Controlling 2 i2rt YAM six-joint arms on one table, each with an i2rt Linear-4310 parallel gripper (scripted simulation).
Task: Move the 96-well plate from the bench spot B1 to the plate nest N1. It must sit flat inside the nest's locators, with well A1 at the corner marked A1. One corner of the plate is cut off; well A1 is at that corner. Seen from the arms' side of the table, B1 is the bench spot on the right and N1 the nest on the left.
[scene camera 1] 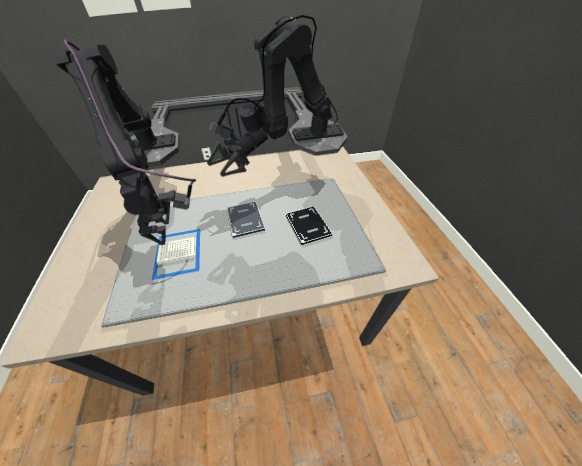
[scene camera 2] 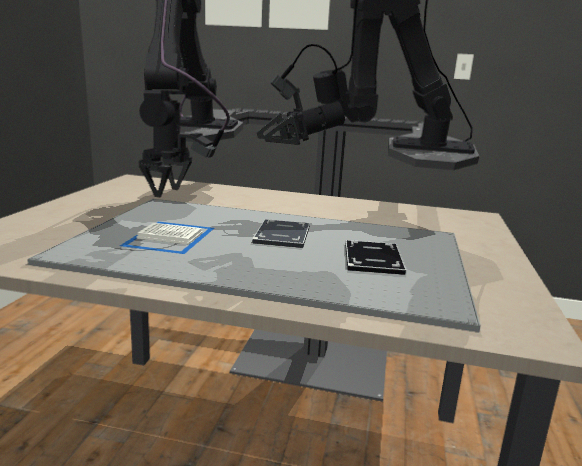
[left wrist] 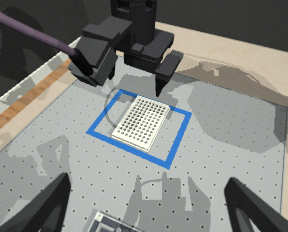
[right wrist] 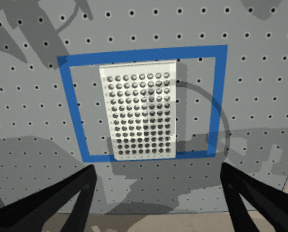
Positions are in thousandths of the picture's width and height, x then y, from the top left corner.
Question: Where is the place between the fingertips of the right gripper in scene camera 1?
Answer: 284, 501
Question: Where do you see a white 96-well plate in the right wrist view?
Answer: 530, 364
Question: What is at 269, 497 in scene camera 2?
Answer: A white 96-well plate.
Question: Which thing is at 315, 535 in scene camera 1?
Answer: A white 96-well plate.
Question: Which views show the left gripper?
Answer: Scene camera 1, scene camera 2 and the left wrist view only.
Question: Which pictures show the right gripper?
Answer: Scene camera 1, scene camera 2, the left wrist view and the right wrist view: all of them.
